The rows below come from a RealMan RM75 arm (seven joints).
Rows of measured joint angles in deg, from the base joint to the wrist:
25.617 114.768 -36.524 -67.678 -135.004 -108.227 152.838
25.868 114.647 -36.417 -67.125 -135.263 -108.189 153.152
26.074 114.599 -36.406 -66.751 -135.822 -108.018 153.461
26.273 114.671 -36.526 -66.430 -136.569 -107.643 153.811
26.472 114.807 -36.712 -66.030 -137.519 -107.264 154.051
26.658 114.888 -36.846 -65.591 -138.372 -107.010 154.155
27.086 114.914 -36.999 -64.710 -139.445 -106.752 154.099
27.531 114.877 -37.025 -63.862 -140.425 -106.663 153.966
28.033 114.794 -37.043 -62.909 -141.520 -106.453 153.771
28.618 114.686 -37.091 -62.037 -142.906 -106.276 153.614
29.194 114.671 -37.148 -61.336 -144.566 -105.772 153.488
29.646 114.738 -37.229 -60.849 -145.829 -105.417 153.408
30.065 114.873 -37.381 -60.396 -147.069 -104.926 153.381
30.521 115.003 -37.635 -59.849 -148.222 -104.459 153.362
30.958 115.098 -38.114 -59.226 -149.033 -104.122 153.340
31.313 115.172 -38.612 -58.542 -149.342 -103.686 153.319
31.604 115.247 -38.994 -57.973 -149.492 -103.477 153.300
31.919 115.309 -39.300 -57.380 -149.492 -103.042 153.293
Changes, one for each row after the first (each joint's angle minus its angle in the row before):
0.251 -0.121 0.107 0.553 -0.259 0.038 0.314
0.206 -0.048 0.011 0.374 -0.559 0.171 0.309
0.199 0.072 -0.120 0.321 -0.747 0.375 0.350
0.199 0.136 -0.186 0.400 -0.950 0.379 0.240
0.186 0.081 -0.134 0.439 -0.853 0.254 0.104
0.428 0.026 -0.153 0.881 -1.073 0.258 -0.056
0.445 -0.037 -0.026 0.848 -0.980 0.089 -0.133
0.502 -0.083 -0.018 0.953 -1.095 0.210 -0.195
0.585 -0.108 -0.048 0.872 -1.386 0.177 -0.157
0.576 -0.015 -0.057 0.701 -1.660 0.504 -0.126
0.452 0.067 -0.081 0.487 -1.263 0.355 -0.080
0.419 0.135 -0.152 0.453 -1.240 0.491 -0.027
0.456 0.130 -0.254 0.547 -1.153 0.467 -0.019
0.437 0.095 -0.479 0.623 -0.811 0.337 -0.022
0.355 0.074 -0.498 0.684 -0.309 0.436 -0.021
0.291 0.075 -0.382 0.569 -0.150 0.209 -0.019
0.315 0.062 -0.306 0.593 0.000 0.435 -0.007

